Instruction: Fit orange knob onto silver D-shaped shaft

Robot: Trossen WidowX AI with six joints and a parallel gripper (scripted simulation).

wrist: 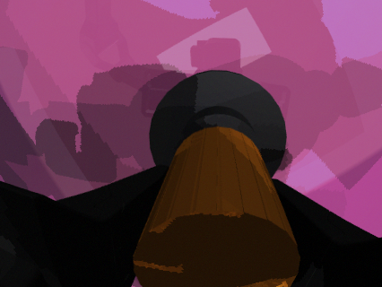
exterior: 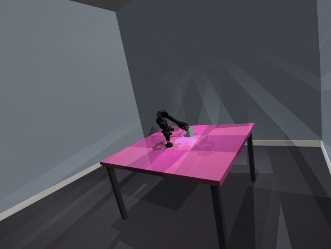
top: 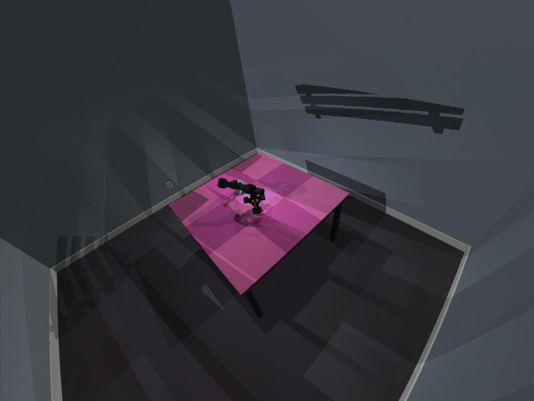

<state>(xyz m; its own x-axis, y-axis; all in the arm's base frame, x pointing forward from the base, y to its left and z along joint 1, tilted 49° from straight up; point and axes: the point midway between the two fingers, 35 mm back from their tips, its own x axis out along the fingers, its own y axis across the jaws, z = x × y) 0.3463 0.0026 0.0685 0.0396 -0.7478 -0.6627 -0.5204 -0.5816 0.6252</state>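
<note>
The orange knob lies 3 cm above my gripper tip. Round my gripper tip: round black pedestal 4 cm below.
</note>
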